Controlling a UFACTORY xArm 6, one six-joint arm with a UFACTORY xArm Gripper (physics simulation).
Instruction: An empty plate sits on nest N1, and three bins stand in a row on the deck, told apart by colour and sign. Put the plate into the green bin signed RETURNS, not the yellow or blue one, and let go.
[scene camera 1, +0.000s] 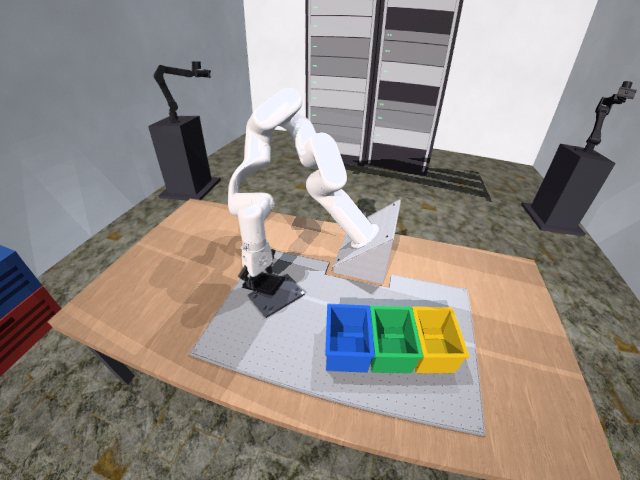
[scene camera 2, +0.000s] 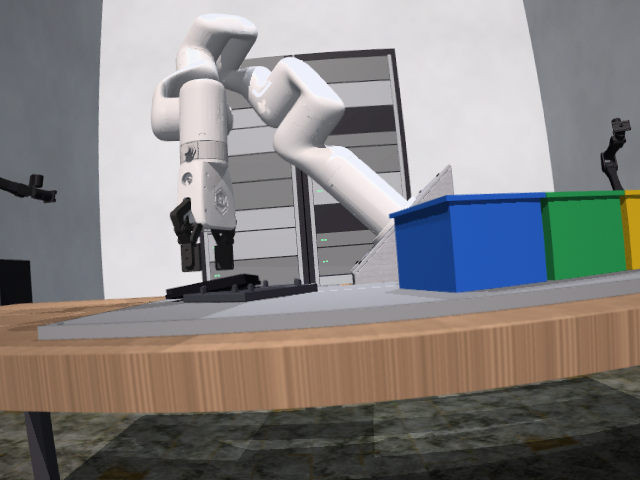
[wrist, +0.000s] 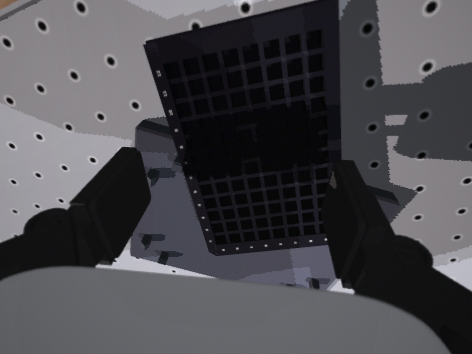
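Pixels of known places: gripper, fingertip midpoint: (scene camera 1: 260, 279) (scene camera 2: 209, 270) (wrist: 234, 179); arm's base, link origin: (scene camera 1: 365, 237).
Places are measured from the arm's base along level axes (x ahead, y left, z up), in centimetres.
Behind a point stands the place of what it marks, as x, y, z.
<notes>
The black plate (scene camera 1: 269, 286) {23.8, -31.6, -8.7} (scene camera 2: 214, 285) {26.2, -34.2, -9.3} (wrist: 265, 210) {22.6, -31.5, -8.9} with a grid of wells lies tilted and askew on the dark nest (scene camera 1: 273, 304) {30.1, -28.4, -10.2} (scene camera 2: 279, 292) {30.0, -25.0, -10.7} (wrist: 165, 215) {29.8, -32.3, -10.2}, overhanging one side. My gripper (scene camera 1: 257, 280) {22.6, -35.3, -7.1} (scene camera 2: 207, 266) {22.6, -35.3, -7.1} (wrist: 234, 179) {22.6, -35.3, -7.1} is open and empty, pointing down above the plate. In the wrist view the fingers appear on either side of the plate. The green bin (scene camera 1: 395, 363) {47.7, 11.2, -5.7} (scene camera 2: 586, 237) {47.8, 10.8, -6.8} stands between the blue bin (scene camera 1: 348, 362) {49.2, -1.5, -5.9} (scene camera 2: 496, 248) {49.3, -2.2, -7.2} and the yellow bin (scene camera 1: 438, 364) {46.3, 23.5, -6.2} (scene camera 2: 633, 232) {46.8, 19.1, -6.7}. No sign is readable on the bins.
A grey perforated deck (scene camera 1: 248, 356) {49.8, -30.5, -11.4} (scene camera 2: 129, 328) {54.0, -39.0, -11.8} lies on the wooden table (scene camera 1: 522, 392) {49.3, 50.9, -12.6} (scene camera 2: 310, 372) {64.8, -23.8, -14.5}. The arm's slanted metal mount (scene camera 1: 379, 260) {11.0, 5.7, -1.4} (scene camera 2: 382, 263) {9.3, -5.6, -8.1} stands behind the deck, between the nest side and the bins. The three bins touch in a row.
</notes>
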